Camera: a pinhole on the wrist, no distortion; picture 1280 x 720 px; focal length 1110.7 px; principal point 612.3 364.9 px. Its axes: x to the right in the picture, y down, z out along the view. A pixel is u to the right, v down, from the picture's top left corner.
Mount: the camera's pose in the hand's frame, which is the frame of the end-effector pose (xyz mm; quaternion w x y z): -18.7 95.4 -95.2 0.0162 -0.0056 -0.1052 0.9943
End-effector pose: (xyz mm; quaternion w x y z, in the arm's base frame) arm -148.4 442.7 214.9 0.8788 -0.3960 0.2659 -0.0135
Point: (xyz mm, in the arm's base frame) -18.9 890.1 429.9
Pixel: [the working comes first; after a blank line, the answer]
In the camera's frame: 69.8 -155.0 563.0

750.1 59.1
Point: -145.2 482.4 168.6
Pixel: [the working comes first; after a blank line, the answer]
In the camera's frame: -35.2 13.7 103.7

235.0 511.1
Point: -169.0 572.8 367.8
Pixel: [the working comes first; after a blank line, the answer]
In the camera's frame: 93.6 56.3 277.0

987.5 590.8
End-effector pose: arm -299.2 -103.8 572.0 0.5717 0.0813 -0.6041 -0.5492
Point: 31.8 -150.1 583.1
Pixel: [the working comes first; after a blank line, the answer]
In the camera's frame: 55.0 -28.3 -196.4

behind the camera
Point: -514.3 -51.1 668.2
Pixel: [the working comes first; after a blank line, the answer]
In the camera's frame: -116.2 43.8 333.4

225.2 510.7
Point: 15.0 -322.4 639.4
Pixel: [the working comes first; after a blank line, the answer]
In the camera's frame: -110.0 13.0 -261.2

behind the camera
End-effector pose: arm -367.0 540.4 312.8 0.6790 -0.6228 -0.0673 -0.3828
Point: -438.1 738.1 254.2
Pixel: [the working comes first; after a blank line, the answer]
In the camera's frame: 145.0 59.0 251.6

1252.4 625.2
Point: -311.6 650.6 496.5
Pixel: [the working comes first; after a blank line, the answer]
In the camera's frame: -122.8 153.7 292.7

outside the picture
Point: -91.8 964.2 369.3
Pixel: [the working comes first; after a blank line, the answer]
In the camera's frame: -62.7 -122.9 580.4

492.2 129.8
